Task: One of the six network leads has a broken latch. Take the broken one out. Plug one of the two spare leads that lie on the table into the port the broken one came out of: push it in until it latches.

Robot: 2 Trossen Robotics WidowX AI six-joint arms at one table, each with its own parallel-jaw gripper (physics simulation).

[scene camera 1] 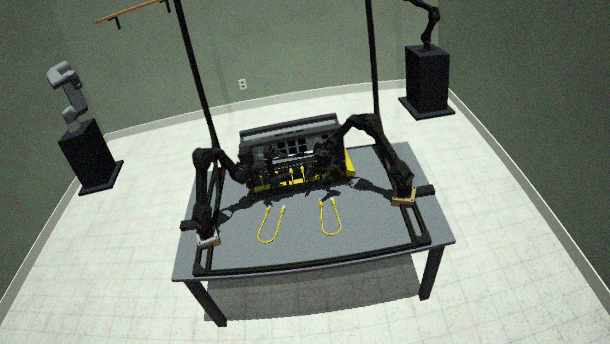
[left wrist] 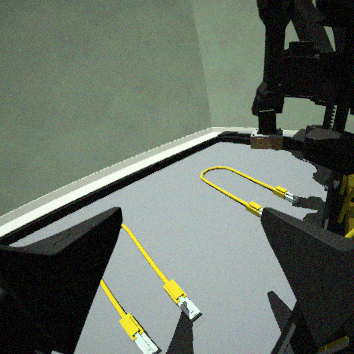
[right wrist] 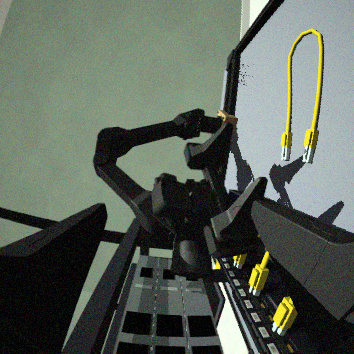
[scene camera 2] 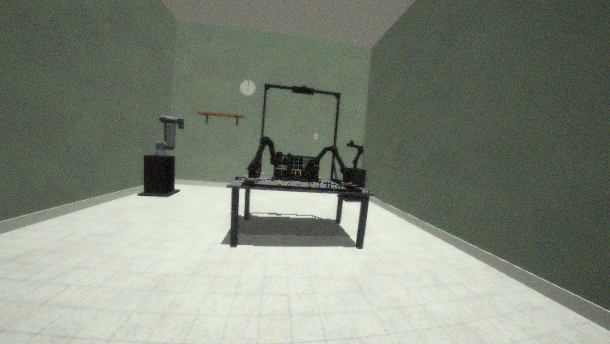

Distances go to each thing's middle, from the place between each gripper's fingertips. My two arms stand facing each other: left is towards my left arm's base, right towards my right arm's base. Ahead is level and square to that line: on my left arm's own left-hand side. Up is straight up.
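My left gripper: 27 cm past the rack box [right wrist: 174, 302], 5 cm to the left of it, 6 cm below it.
My right gripper: 1 cm above the rack box, 3 cm to the right of it, 22 cm past it. By its middle, rack box nearer to my right gripper than to my left gripper.
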